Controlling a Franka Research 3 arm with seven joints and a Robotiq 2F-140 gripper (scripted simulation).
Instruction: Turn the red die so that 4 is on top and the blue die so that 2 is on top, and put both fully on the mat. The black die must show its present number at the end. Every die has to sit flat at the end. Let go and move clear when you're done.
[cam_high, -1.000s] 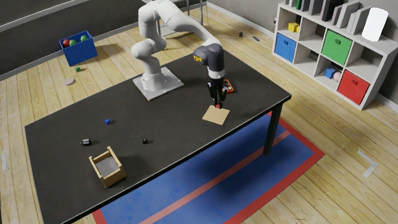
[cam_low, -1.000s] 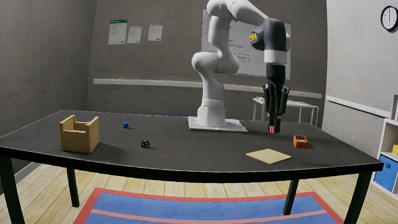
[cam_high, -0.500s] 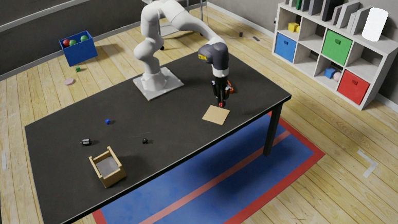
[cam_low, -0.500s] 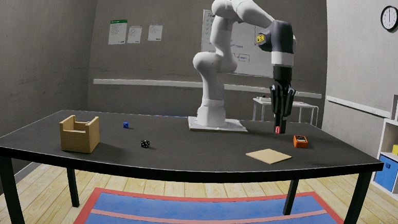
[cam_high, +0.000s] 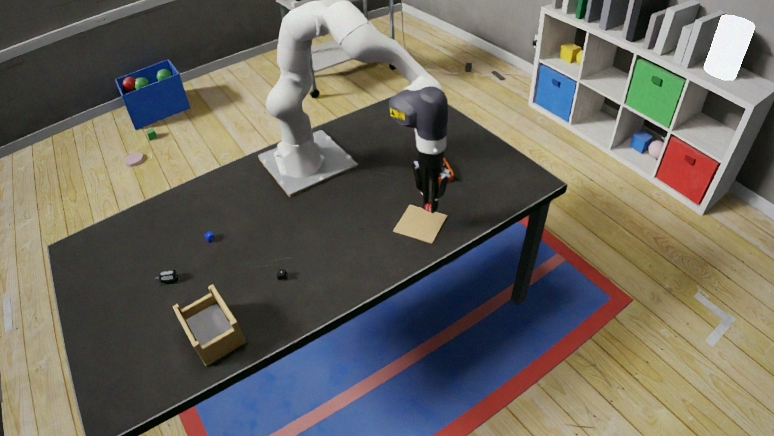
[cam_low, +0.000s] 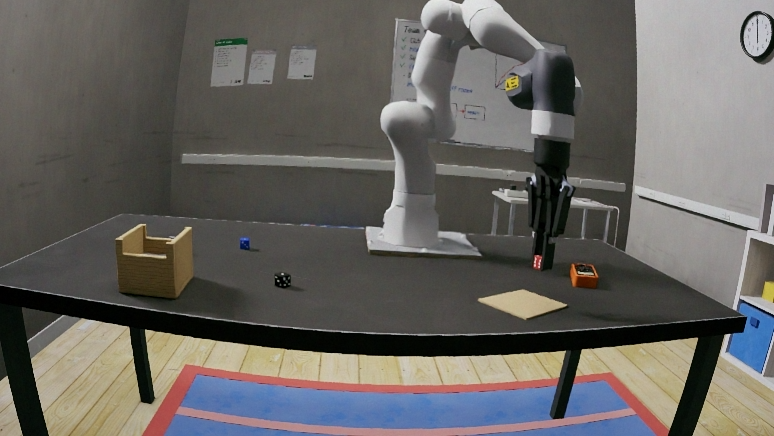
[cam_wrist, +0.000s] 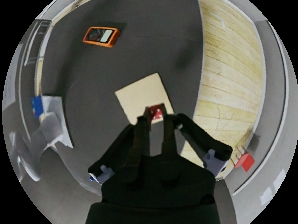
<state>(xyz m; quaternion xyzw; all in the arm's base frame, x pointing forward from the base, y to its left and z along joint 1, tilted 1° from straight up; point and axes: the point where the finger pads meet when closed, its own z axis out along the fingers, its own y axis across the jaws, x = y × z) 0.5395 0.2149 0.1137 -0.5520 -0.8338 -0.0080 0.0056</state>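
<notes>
Now: the tan mat 12 cm below my hand, 3 cm behind it and 1 cm to the right of it. From my hand the other things lie so: black die 50 cm to the right, 11 cm below, 8 cm behind; then red die 2 cm below; then orange device 22 cm behind, 20 cm to the left, 10 cm below.
</notes>
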